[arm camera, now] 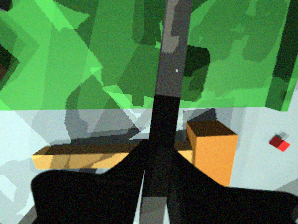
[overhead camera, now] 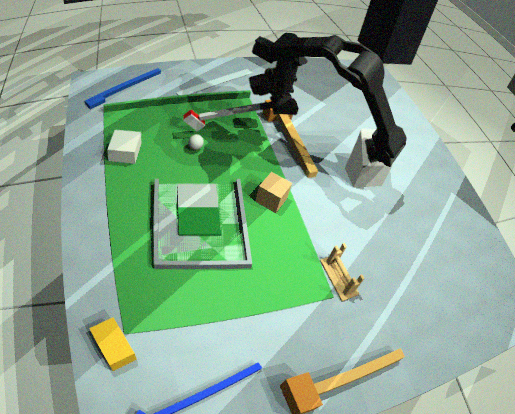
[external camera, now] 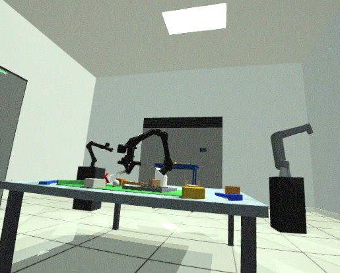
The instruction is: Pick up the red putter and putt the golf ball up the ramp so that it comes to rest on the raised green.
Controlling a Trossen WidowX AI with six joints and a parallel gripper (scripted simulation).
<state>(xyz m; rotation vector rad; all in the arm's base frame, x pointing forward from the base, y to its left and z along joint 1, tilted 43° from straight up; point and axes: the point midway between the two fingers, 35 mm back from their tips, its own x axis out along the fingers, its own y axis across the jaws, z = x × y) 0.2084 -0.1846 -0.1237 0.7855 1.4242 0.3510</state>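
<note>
The red putter lies 11 cm ahead of my gripper tip and 2 cm to the right of it. Round my gripper tip: white block: 43 cm ahead, 6 cm below, 3 cm to the right; tan cube: 23 cm to the left, 9 cm ahead, 5 cm below; white golf ball: 23 cm ahead, 6 cm below, 1 cm to the left.
</note>
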